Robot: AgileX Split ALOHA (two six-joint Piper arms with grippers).
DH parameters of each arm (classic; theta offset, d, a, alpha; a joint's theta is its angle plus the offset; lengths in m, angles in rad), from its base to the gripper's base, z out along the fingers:
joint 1: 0 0.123 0 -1.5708
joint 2: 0.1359 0 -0.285 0
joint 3: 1.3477 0 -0.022 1.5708
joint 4: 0 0.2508 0 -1.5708
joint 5: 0 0 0.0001 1.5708
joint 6: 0 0.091 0 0
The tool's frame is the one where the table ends.
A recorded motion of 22 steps. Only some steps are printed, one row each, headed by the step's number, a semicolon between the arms.
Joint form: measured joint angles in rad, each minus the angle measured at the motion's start. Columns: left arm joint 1, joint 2, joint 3, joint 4, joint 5, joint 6; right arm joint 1, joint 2, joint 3, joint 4, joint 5, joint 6.
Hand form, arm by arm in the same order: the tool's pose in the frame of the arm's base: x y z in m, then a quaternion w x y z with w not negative. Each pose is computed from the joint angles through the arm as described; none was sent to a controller.
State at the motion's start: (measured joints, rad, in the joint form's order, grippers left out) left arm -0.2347 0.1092 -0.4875 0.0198 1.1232 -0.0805; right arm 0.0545 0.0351 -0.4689 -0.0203 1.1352 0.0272
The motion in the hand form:
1: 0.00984 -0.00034 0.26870 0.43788 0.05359 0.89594 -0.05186; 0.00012 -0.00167 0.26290 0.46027 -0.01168 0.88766 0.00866
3: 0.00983 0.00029 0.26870 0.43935 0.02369 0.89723 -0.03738; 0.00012 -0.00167 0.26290 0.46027 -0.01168 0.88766 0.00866
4: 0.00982 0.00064 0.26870 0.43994 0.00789 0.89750 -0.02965; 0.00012 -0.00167 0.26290 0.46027 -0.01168 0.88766 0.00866
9: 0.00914 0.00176 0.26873 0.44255 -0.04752 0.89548 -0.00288; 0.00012 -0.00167 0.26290 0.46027 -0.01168 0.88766 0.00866
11: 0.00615 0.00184 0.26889 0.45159 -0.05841 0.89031 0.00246; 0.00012 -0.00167 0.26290 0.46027 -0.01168 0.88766 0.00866
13: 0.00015 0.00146 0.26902 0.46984 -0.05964 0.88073 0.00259; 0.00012 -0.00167 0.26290 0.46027 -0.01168 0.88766 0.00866
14: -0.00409 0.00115 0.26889 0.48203 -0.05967 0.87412 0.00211; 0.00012 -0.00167 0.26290 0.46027 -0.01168 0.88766 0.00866
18: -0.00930 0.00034 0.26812 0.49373 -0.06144 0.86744 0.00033; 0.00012 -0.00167 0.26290 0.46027 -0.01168 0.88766 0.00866
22: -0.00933 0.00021 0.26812 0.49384 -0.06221 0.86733 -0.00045; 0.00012 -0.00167 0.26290 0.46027 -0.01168 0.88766 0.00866
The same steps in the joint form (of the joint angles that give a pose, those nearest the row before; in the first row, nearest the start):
1: 0.0345 0.0000 0.0000 0.0000 0.0000 0.0000; 0.0000 0.0000 0.0000 0.0000 0.0000 0.0000
3: 0.1013 0.0000 0.0000 -0.0004 0.0000 0.0001; 0.0000 0.0000 0.0000 0.0000 0.0000 0.0000
4: 0.1364 0.0000 0.0000 -0.0003 0.0000 0.0000; 0.0000 0.0000 0.0000 0.0000 0.0000 0.0000
9: 0.2601 -0.0036 0.0000 -0.0012 0.0000 0.0001; 0.0000 0.0000 0.0000 0.0000 0.0000 0.0000
11: 0.2848 -0.0238 0.0000 -0.0012 0.0000 0.0000; 0.0000 0.0000 0.0000 0.0000 0.0000 0.0000
13: 0.2886 -0.0650 0.0000 -0.0021 0.0000 0.0000; 0.0000 0.0000 0.0000 0.0000 0.0000 0.0000
14: 0.2894 -0.0937 0.0000 -0.0031 0.0010 0.0000; 0.0000 0.0000 0.0000 0.0000 0.0000 0.0000
18: 0.2946 -0.1275 0.0000 -0.0089 0.0079 -0.0001; 0.0000 0.0000 0.0000 0.0000 0.0000 0.0000
22: 0.2955 -0.1278 0.0000 -0.0104 0.0079 -0.0011; 0.0000 0.0000 0.0000 0.0000 0.0000 0.0000

